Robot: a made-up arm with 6 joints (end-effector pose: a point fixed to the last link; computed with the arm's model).
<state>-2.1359 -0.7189 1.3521 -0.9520 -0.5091 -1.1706</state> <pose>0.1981 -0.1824 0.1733 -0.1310 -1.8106 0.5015</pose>
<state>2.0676 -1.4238 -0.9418 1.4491 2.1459 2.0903</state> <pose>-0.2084 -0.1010 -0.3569 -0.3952 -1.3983 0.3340</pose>
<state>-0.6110 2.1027 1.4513 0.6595 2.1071 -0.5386</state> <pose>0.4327 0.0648 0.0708 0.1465 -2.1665 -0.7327</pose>
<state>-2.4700 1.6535 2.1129 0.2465 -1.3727 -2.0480</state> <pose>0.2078 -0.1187 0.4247 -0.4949 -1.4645 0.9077</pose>
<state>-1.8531 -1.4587 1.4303 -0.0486 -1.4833 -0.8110</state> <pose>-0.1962 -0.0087 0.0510 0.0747 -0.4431 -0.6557</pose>
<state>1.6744 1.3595 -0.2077 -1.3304 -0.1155 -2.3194</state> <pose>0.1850 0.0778 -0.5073 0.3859 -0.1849 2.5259</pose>
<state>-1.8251 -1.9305 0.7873 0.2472 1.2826 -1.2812</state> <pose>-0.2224 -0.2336 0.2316 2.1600 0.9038 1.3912</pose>
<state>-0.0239 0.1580 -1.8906 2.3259 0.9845 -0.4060</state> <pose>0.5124 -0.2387 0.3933 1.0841 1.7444 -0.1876</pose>
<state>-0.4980 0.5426 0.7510 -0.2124 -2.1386 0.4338</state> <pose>0.0049 0.0410 0.0904 2.4130 -0.0955 1.6996</pose>
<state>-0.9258 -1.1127 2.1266 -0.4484 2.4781 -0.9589</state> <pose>0.1776 -0.2585 0.5854 1.1106 2.6283 -1.1159</pose>
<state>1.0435 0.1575 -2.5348 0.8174 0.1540 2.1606</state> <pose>0.0661 -0.1680 -0.4312 0.5656 0.5223 -0.7058</pose>
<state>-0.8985 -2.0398 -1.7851 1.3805 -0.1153 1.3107</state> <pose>0.4330 -0.0603 0.5273 -0.5012 -1.2760 -0.4549</pose>
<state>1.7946 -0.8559 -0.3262 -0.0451 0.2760 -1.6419</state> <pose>-0.5291 -0.0489 -0.1686 -1.7205 0.1963 -0.4540</pose>
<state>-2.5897 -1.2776 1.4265 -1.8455 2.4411 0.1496</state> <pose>-0.1914 -0.3097 0.3085 0.4719 1.2769 1.4374</pose>
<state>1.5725 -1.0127 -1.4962 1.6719 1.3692 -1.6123</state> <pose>-0.1336 0.1428 -0.3240 2.9396 -0.9366 0.1783</pose>
